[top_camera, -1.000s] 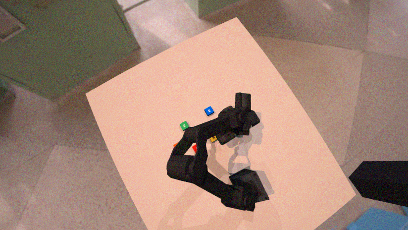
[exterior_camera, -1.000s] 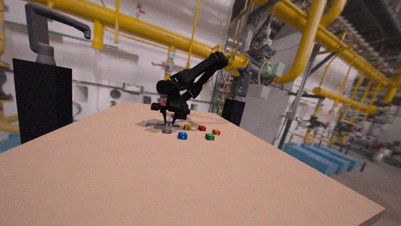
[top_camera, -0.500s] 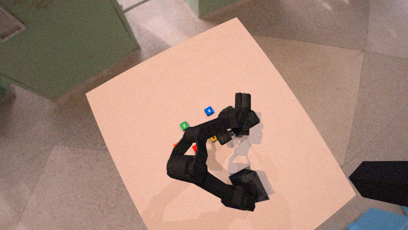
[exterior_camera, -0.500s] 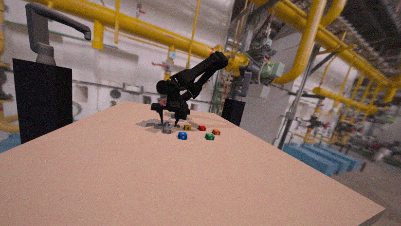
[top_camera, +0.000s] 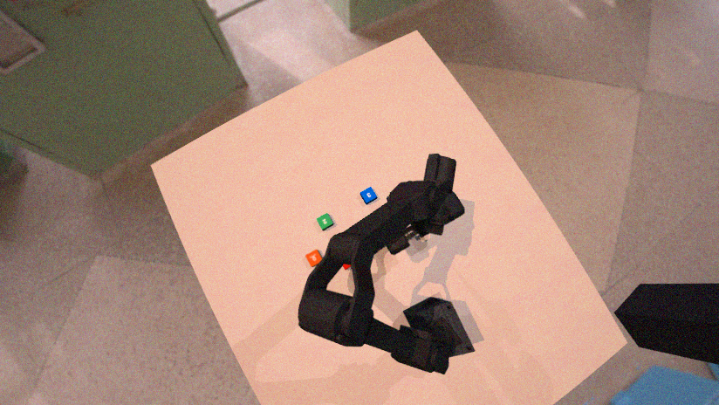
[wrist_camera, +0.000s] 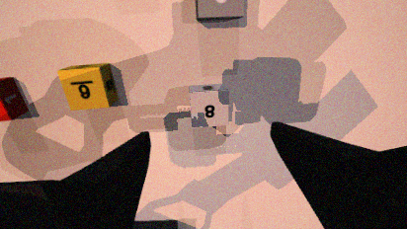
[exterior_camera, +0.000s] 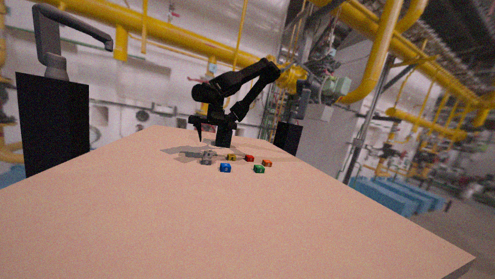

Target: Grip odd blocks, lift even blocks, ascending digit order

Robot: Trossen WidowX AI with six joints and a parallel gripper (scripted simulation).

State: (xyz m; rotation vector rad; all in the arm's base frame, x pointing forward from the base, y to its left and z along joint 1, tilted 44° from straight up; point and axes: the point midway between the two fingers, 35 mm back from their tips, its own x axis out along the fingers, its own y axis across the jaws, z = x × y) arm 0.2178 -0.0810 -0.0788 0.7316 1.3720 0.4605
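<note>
Right now the white block is 50 mm below my gripper tip. Round my gripper tip: blue block: 140 mm ahead, 50 mm below, 30 mm to the left; then grey block: 80 mm ahead, 50 mm below, 20 mm to the right; then yellow block: 90 mm to the left, 50 mm below, 30 mm ahead.
</note>
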